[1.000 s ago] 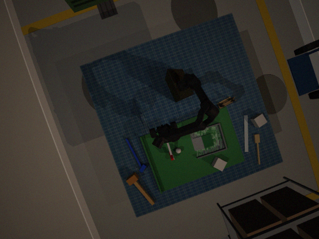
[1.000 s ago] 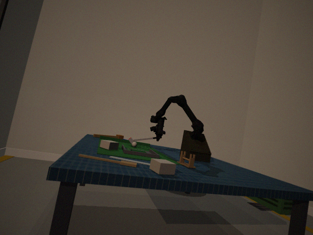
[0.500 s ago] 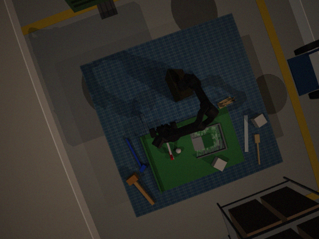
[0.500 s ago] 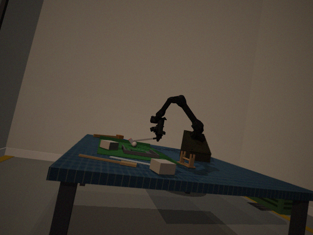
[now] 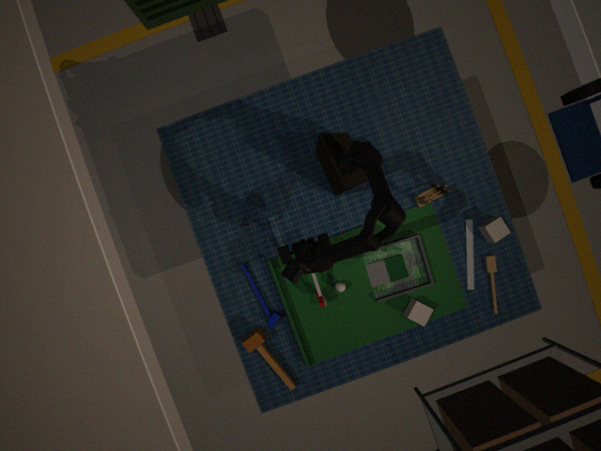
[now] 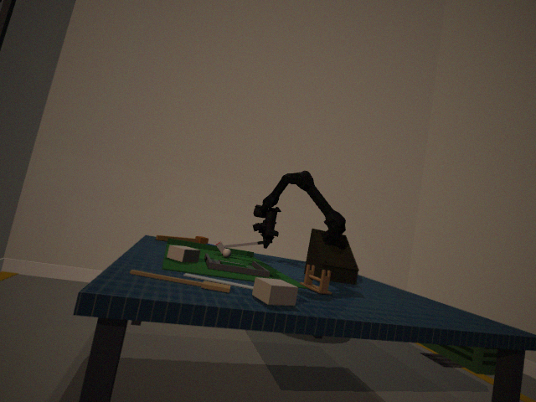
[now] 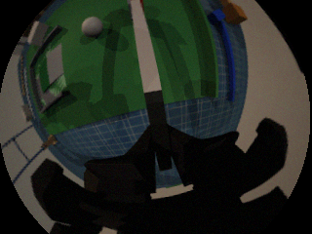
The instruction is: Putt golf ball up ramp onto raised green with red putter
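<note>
My gripper tip is now 120 mm short of the red putter and 10 mm to the left of it. Round my gripper tip: green turf mat 270 mm ahead, 170 mm to the left, 70 mm below; white golf ball 220 mm ahead, 60 mm to the left, 50 mm below; blue putter 260 mm to the right, 110 mm ahead, 60 mm below.
</note>
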